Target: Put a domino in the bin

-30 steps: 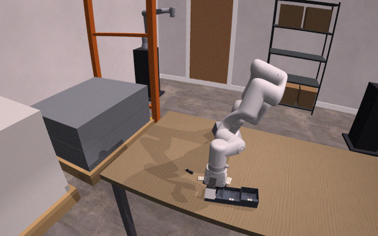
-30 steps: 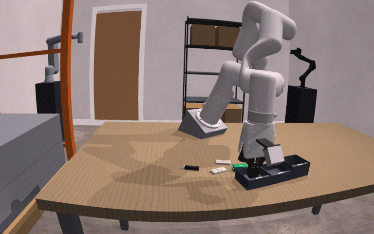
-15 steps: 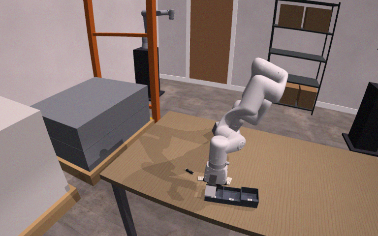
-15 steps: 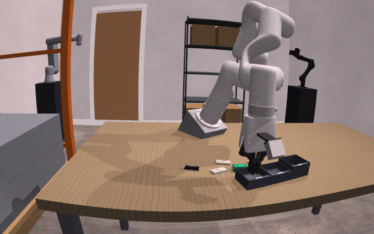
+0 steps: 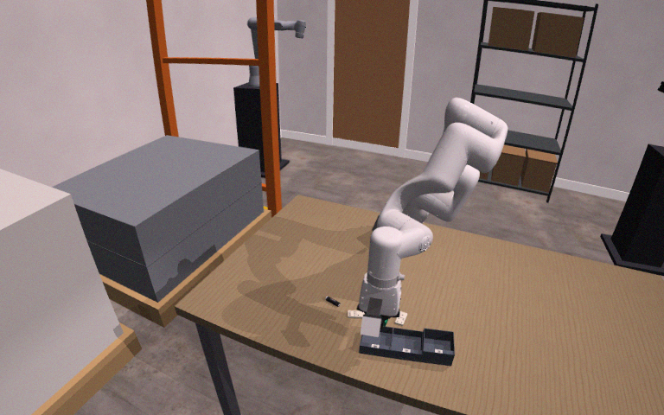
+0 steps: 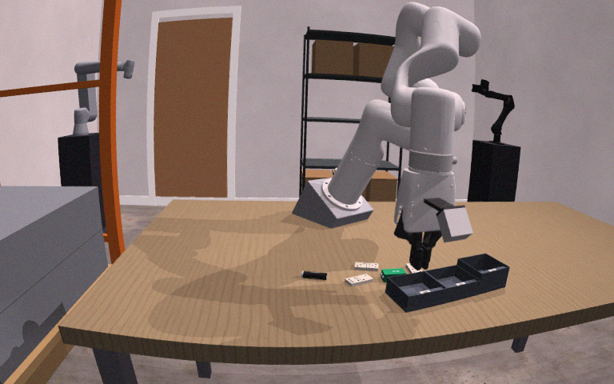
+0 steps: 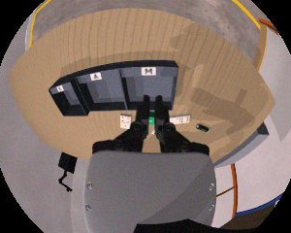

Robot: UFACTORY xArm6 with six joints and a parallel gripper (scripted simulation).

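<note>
Right now the green block is 9 cm behind my hand, 2 cm to the right of it and 8 cm below it. From my hand the other things lie so: black cylinder (12 cm behind, 16 cm to the right, 8 cm below).
</note>
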